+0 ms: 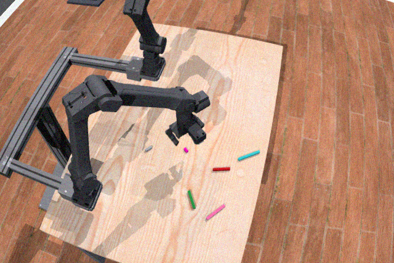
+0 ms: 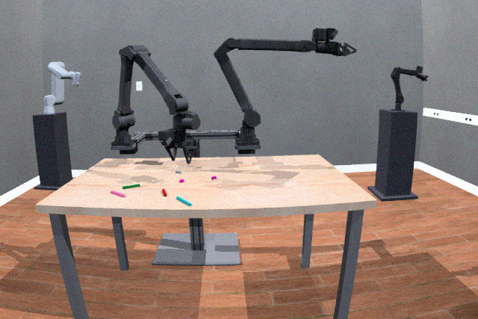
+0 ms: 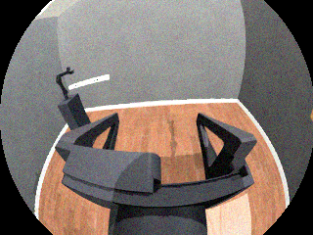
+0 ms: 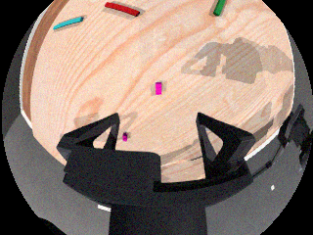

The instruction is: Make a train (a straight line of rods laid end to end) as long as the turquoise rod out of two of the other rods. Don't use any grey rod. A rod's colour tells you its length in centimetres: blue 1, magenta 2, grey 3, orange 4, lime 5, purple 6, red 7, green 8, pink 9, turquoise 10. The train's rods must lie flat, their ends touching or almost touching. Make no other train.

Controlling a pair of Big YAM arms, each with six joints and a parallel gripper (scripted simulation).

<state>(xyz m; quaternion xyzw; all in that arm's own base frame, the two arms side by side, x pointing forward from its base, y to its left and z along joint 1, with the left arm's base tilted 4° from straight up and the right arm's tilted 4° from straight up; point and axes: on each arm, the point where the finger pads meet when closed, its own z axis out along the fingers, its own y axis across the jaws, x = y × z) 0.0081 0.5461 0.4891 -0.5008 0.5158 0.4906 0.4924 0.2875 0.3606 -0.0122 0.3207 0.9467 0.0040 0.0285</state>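
My right gripper is now 100 mm short of the green rod, 210 mm to the left of it and 90 mm above it. Round my right hand: red rod 170 mm ahead, 40 mm to the right, 90 mm below; turquoise rod 260 mm ahead, 50 mm to the left, 90 mm below; grey rod 150 mm behind, 50 mm to the right, 90 mm below.
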